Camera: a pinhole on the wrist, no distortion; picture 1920 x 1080 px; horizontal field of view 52.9 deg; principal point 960.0 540.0 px. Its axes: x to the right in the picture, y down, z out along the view. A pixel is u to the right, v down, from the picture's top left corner.
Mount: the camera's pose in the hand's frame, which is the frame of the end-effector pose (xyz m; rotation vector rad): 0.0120 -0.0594 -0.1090 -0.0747 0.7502 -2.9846
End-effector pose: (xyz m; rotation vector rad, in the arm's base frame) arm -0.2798 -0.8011 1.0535 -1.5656 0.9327 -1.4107
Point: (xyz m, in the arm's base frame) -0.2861 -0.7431 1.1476
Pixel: 1564.1 426.1
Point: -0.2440 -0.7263 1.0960
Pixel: outside the picture
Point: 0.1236 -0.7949 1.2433
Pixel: 681.3 48.7
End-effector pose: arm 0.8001 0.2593 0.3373 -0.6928 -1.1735 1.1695
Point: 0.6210 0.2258 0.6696
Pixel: 748.2 496.1
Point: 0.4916 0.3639 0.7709
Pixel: 233.2 341.3
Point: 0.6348 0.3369 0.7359
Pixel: 216.6 661.6
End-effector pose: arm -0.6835 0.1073 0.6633 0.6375 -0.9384 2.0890
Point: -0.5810 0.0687 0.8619
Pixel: 755.8 188.0
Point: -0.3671 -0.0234 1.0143
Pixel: 1151.0 614.2
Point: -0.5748 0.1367 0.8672
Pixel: 533.1 586.5
